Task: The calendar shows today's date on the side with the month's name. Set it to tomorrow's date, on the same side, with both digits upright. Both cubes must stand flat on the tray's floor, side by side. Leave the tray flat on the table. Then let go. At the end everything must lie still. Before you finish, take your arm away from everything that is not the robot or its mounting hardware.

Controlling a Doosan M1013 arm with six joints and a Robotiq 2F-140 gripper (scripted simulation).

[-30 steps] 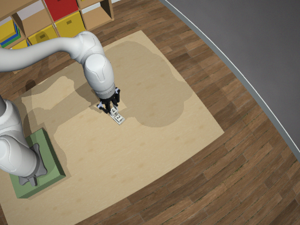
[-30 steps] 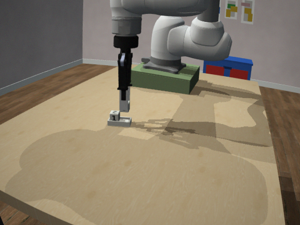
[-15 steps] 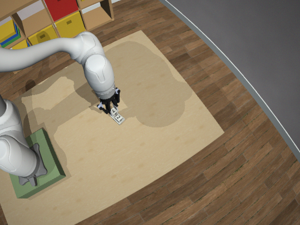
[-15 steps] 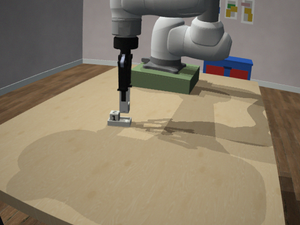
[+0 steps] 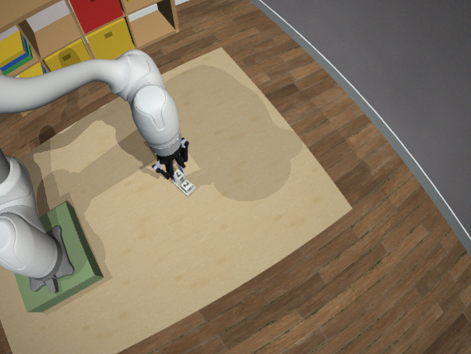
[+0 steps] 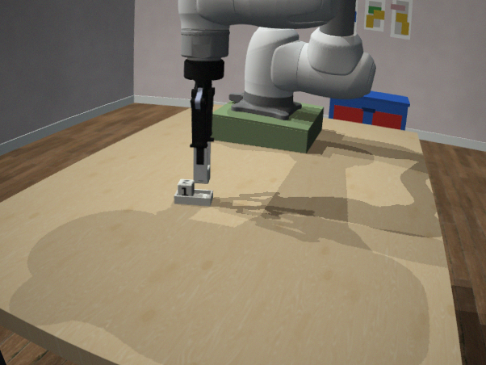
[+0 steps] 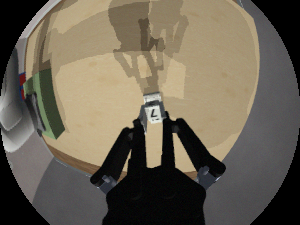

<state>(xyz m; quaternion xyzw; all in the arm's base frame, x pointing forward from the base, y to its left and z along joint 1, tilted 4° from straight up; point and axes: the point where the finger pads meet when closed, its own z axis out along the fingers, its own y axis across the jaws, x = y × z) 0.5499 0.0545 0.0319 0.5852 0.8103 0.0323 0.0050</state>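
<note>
Now: hand 80 mm above the grey tray and 20 mm to the left of it.
</note>
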